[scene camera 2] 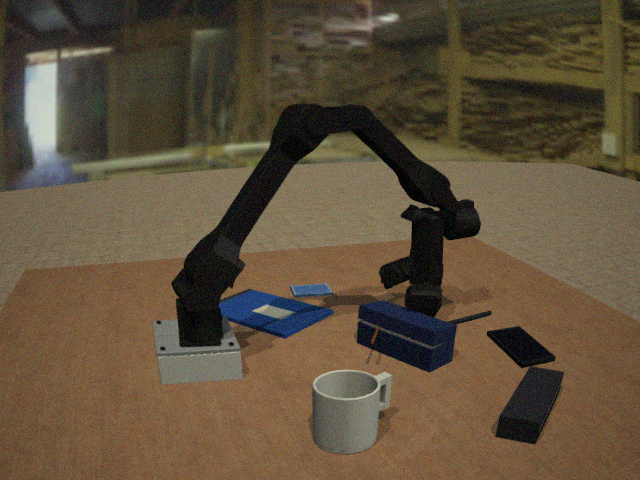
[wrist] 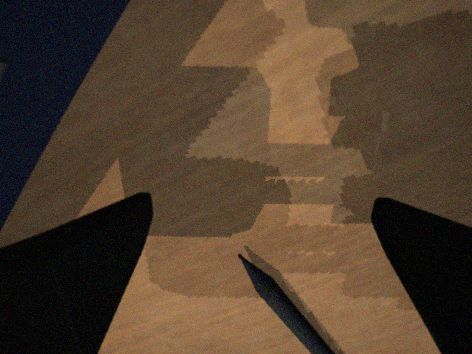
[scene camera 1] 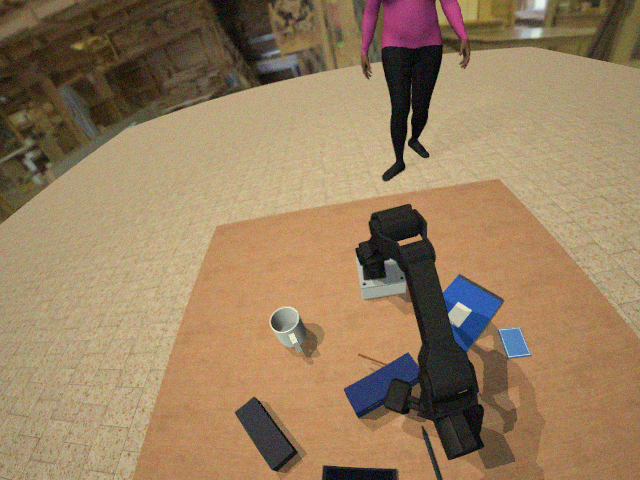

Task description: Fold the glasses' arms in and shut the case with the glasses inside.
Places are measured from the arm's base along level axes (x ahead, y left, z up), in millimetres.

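Where they show: gripper, fingertip midpoint: (wrist: 263, 206) (scene camera 1: 428, 417); arm's base, origin of the base link: (scene camera 2: 199, 338) (scene camera 1: 373, 270).
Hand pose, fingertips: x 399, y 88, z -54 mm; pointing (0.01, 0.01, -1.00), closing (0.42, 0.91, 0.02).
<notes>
Things, the pixels of their top centre, and the offset from my fingertips. "spot": a spot on its surface instead.
- dark blue case, surface spot: (wrist: 40, 85) spot: dz +21, dx -67, dy -36 mm
- thin orange-brown rod, surface spot: (scene camera 2: 374, 335) (scene camera 1: 373, 359) spot: dz +46, dx -130, dy -112 mm
- dark pen, middle of its top: (scene camera 2: 463, 316) (scene camera 1: 433, 458) dz +10, dx +84, dy -4 mm
- grey mug, surface spot: (scene camera 2: 345, 421) spot: dz +53, dx -246, dy -368 mm
- black block, middle of its top: (scene camera 2: 535, 392) (scene camera 1: 262, 430) dz +34, dx +30, dy -364 mm
- black phone, middle of its top: (scene camera 2: 520, 343) dz +7, dx +131, dy -156 mm
- blue book, middle of its top: (scene camera 2: 265, 309) (scene camera 1: 462, 309) dz +7, dx -264, dy +142 mm
- light blue card, middle of its top: (scene camera 2: 311, 289) (scene camera 1: 514, 341) dz +4, dx -151, dy +248 mm
The dark blue case (scene camera 1: 379, 386) (scene camera 2: 405, 338) (wrist: 40, 85) lies on the table with its lid down; a thin pale seam shows along its side in scene camera 2. A thin orange-brown rod (scene camera 1: 370, 358) (scene camera 2: 374, 335) sticks out at the seam; it looks like an arm of the glasses. The rest of the glasses does not show, and the case's inside is hidden. My gripper (wrist: 263, 206) points down just beside the case, on the side away from the rod. Its fingers stand wide open with nothing between them; a dark pen (scene camera 1: 432, 453) (scene camera 2: 470, 317) (wrist: 287, 301) lies on the table below.
A grey mug (scene camera 1: 288, 330) (scene camera 2: 345, 421), a black block (scene camera 1: 265, 434) (scene camera 2: 529, 405) and a black phone (scene camera 1: 360, 473) (scene camera 2: 521, 346) stand or lie around the case. A blue book (scene camera 1: 475, 298) (scene camera 2: 247, 305) and a light blue card (scene camera 1: 514, 342) (scene camera 2: 311, 289) lie nearer the arm's base.
</notes>
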